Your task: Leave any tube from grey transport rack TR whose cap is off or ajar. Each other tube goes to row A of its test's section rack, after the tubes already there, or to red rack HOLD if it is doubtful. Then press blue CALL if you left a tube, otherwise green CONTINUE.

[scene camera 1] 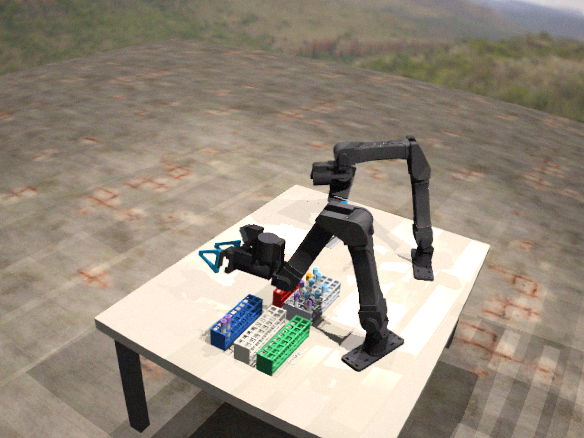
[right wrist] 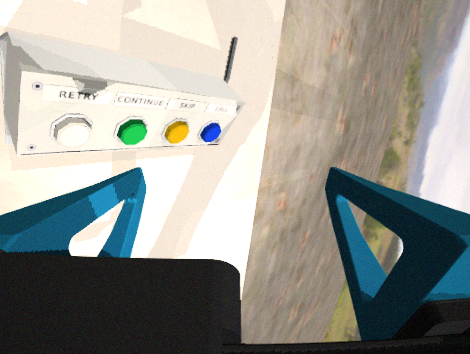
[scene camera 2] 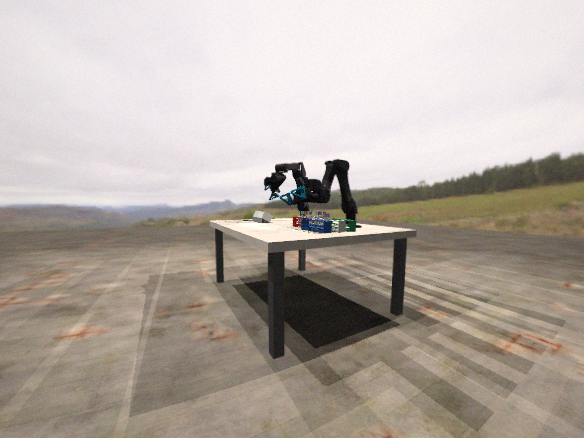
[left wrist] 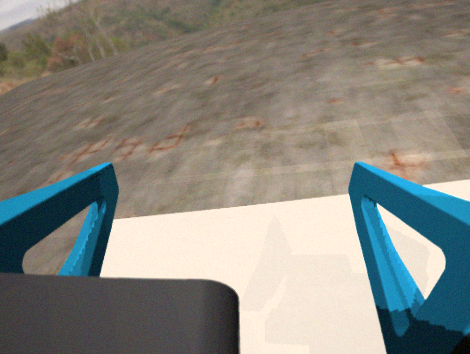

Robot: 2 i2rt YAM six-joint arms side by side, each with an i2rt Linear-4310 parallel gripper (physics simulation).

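Observation:
The grey transport rack TR holds several tubes with purple, light blue and orange caps; cap seating is too small to tell. The red rack is partly hidden by the left arm. The blue rack holds purple-capped tubes at its near end. A white rack and a green rack stand beside it. Blue CALL and green CONTINUE are on the button box. My left gripper is open and empty above the table. My right gripper is open and empty near the box.
The button box also has white RETRY and yellow SKIP buttons, and a thin dark rod stands behind it. In scene camera 1 the left arm crosses in front of the right gripper. The table edge shows in both wrist views.

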